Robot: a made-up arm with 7 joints. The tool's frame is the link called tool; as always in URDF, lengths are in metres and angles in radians. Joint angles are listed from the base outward. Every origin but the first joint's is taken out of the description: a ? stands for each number. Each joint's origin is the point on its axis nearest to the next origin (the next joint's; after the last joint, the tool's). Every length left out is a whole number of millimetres.
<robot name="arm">
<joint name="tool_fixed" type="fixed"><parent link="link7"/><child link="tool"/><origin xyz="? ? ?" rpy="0 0 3.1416"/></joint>
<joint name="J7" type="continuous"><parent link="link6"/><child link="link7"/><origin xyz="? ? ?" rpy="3.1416 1.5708 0"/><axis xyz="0 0 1"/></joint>
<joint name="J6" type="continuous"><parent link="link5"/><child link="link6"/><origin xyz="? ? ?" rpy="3.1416 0 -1.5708"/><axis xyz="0 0 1"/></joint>
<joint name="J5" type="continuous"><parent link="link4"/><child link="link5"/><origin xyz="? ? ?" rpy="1.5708 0 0"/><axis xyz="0 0 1"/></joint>
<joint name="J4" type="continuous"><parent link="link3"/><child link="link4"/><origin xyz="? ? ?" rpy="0 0 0"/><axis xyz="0 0 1"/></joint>
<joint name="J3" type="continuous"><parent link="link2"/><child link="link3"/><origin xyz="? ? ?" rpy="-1.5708 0 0"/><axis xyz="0 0 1"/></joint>
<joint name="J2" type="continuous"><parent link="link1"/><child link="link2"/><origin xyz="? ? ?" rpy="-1.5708 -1.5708 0"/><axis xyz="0 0 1"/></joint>
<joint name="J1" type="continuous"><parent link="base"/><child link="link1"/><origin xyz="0 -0.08 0.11" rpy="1.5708 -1.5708 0"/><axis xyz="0 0 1"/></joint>
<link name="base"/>
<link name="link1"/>
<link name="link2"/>
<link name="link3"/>
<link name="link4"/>
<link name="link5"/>
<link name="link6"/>
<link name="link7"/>
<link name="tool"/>
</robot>
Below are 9 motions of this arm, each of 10 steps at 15 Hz.
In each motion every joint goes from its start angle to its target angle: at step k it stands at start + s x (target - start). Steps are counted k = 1, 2, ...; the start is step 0. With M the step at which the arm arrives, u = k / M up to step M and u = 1 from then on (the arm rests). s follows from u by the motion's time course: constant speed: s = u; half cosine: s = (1 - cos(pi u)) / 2; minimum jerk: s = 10 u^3 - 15 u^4 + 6 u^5.
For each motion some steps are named. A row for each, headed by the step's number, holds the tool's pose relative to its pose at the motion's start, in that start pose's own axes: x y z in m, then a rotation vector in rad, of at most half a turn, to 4 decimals.
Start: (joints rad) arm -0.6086 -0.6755 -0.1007 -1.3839 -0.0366 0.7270 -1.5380
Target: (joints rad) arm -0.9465 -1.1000 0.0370 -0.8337 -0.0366 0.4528 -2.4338
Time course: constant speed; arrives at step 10
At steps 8, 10:
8: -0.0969 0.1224 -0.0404 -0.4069 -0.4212 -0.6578
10: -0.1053 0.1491 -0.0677 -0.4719 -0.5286 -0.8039

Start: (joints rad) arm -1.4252 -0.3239 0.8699 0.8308 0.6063 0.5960 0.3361
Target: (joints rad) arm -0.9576 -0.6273 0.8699 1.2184 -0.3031 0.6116 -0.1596
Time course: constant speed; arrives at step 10
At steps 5, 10:
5: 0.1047 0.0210 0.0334 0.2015 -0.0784 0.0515
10: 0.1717 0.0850 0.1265 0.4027 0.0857 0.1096

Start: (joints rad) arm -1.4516 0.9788 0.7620 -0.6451 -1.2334 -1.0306 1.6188
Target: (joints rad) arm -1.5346 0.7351 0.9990 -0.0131 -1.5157 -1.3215 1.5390
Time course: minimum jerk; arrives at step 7
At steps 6, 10:
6: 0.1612 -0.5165 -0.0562 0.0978 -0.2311 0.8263
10: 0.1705 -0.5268 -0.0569 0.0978 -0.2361 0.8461

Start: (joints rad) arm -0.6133 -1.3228 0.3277 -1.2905 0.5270 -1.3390 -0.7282
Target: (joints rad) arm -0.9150 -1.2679 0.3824 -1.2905 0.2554 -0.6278 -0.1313
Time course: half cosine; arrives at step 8
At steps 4, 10:
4: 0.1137 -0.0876 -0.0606 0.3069 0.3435 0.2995
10: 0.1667 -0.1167 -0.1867 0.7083 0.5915 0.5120

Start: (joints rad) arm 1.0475 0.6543 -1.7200 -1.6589 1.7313 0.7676 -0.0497
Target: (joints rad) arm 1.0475 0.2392 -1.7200 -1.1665 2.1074 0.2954 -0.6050
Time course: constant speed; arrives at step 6
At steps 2, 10:
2: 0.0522 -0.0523 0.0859 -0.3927 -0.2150 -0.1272
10: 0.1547 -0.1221 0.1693 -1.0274 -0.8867 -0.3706

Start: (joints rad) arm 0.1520 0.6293 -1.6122 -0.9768 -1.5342 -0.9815 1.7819
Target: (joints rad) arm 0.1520 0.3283 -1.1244 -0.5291 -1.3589 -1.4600 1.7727
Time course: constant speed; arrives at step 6
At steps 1, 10:
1: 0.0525 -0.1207 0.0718 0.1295 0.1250 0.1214
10: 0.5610 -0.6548 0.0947 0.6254 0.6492 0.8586

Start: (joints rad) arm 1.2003 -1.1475 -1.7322 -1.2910 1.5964 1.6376 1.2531
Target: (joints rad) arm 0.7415 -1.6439 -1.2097 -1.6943 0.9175 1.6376 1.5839
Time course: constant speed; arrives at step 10
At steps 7, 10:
7: 0.0175 0.2352 0.1106 -0.0597 -0.1355 0.0173
10: 0.0650 0.3517 0.1329 -0.0897 -0.1953 0.0145

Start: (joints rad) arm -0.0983 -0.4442 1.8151 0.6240 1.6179 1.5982 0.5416
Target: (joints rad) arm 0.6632 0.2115 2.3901 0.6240 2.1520 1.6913 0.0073
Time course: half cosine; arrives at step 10
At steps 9, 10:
9: 0.2832 -0.1592 0.0120 0.0886 0.7657 0.3174
10: 0.2846 -0.1566 0.0075 0.0911 0.7795 0.3220

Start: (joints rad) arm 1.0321 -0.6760 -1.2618 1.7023 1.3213 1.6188 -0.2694
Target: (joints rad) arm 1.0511 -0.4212 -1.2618 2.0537 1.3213 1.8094 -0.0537
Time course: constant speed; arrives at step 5
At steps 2, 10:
2: 0.0730 -0.0887 0.0123 -0.0357 0.0839 0.2083
10: 0.1940 -0.1979 0.0321 -0.0724 0.2550 0.4944

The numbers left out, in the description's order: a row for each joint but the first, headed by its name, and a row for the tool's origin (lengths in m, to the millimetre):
tool: 0.28 0.057 0
J7: -0.103 -0.339 0
J6: -0.348 -0.07 0
J5: 0.118 0.018 0
J4: 0.164 -0.074 0
J3: -0.375 -0.13 0
J2: 0.08 -0.022 0

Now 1 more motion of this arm.
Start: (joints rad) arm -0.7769 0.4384 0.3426 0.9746 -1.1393 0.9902 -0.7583
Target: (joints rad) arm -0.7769 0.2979 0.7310 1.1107 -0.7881 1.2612 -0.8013
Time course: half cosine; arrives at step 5
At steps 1, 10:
1: -0.0019 -0.0017 0.0122 -0.0374 0.0327 -0.0194
10: 0.0012 -0.0068 0.1538 -0.4261 0.3179 -0.1781

